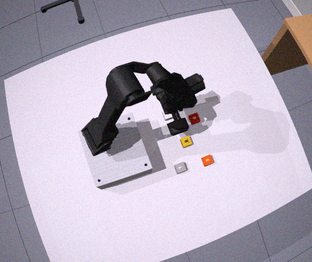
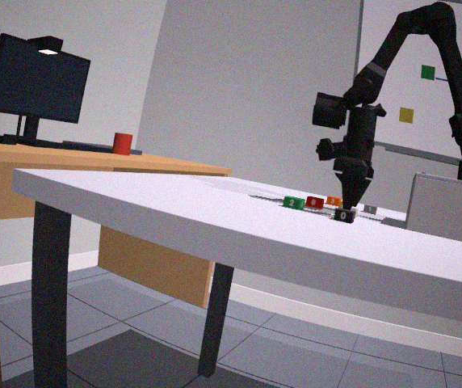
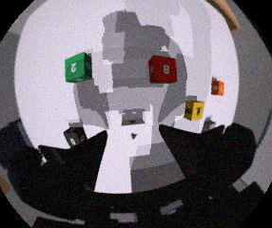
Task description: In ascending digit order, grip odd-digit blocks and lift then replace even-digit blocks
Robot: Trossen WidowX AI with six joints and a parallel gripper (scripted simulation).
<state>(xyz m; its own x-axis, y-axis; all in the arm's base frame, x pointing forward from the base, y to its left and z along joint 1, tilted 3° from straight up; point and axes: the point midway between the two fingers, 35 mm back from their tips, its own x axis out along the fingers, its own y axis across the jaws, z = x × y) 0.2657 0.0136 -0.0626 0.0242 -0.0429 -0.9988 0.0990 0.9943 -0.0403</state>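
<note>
Right now my gripper tip is right at the white block. Round my gripper tip: black block (10 cm to the left); then yellow block (1 cm ahead, 12 cm to the right); then red block (8 cm ahead, 5 cm to the right).
</note>
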